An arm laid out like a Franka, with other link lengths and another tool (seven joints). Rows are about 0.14 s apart.
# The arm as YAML. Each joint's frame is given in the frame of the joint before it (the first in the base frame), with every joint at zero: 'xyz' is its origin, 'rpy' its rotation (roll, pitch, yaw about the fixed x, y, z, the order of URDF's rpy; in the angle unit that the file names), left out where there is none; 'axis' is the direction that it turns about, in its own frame. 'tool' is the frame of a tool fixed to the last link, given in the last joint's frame.
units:
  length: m
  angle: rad
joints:
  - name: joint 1
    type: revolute
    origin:
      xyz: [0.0, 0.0, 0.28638]
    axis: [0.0, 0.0, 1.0]
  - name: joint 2
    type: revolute
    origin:
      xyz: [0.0, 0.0, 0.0]
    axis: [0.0, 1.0, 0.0]
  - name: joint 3
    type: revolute
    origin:
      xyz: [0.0, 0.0, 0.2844]
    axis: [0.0, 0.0, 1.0]
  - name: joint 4
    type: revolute
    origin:
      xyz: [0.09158, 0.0, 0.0]
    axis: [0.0, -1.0, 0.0]
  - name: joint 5
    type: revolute
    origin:
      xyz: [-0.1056, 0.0, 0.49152]
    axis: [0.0, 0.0, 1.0]
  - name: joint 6
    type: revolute
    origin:
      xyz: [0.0, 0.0, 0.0]
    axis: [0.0, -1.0, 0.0]
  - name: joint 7
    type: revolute
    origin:
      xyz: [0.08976, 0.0, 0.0]
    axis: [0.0, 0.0, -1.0]
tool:
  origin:
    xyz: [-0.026, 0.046, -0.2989]
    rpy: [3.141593, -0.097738, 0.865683]
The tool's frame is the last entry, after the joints.
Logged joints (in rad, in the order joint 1, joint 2, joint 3, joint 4, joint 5, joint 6, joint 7), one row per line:
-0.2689 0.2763 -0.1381 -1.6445 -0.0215 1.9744 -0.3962
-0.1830 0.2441 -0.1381 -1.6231 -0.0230 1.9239 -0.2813
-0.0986 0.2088 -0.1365 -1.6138 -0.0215 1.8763 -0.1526
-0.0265 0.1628 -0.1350 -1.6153 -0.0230 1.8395 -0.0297
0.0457 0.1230 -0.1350 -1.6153 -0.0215 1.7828 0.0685
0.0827 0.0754 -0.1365 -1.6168 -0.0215 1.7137 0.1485
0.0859 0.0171 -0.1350 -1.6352 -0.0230 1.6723 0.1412
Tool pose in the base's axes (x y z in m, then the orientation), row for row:
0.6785 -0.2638 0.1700 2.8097 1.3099 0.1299
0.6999 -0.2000 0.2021 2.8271 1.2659 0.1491
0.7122 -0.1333 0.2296 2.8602 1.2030 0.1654
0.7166 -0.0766 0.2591 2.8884 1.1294 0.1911
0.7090 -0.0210 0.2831 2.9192 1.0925 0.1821
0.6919 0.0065 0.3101 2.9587 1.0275 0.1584
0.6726 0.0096 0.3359 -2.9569 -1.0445 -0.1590
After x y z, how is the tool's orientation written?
As a rotation vector, in radians.
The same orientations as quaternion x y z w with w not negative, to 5 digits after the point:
0.90538 0.42209 0.04186 0.01941
0.91144 0.40812 0.04807 0.02021
0.92034 0.38710 0.05322 0.01715
0.92943 0.36342 0.06149 0.01718
0.93492 0.34989 0.05832 0.00967
0.94345 0.32764 0.05051 0.00278
-0.94169 -0.33264 -0.05064 0.00080

